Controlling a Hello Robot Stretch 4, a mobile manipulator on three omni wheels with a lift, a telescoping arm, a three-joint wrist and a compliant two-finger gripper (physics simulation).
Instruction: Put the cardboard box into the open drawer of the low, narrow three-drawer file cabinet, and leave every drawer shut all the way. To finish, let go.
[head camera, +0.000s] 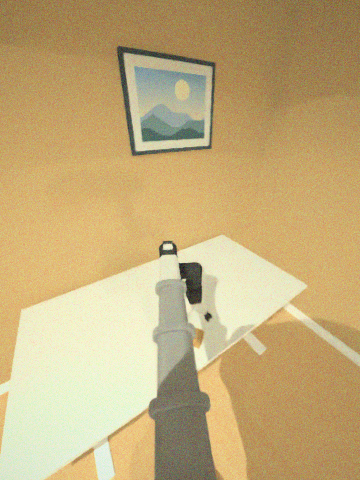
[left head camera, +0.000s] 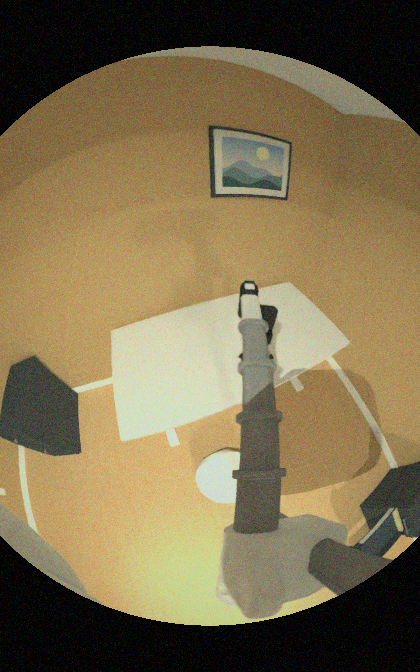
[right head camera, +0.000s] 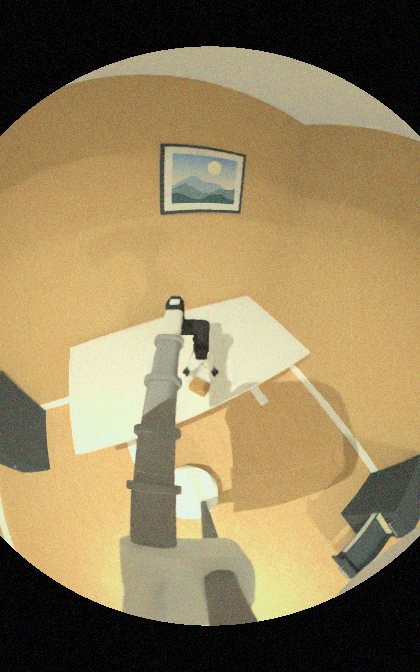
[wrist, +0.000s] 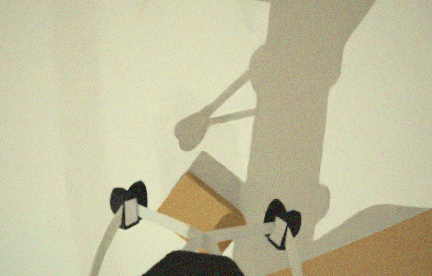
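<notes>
The cardboard box lies on the white table, near its front edge; the arm hides it in the left head view. My gripper is open above the table. In the wrist view the box shows between and beyond the spread fingertips, nearer the left one, turned at an angle, with no finger seen touching it. The dark file cabinet stands on the floor at the lower right, with one drawer pulled out; which drawer is unclear.
Another dark cabinet stands left of the table. A round white top is below the table's front edge, partly behind my arm. A framed picture hangs on the wall behind the table.
</notes>
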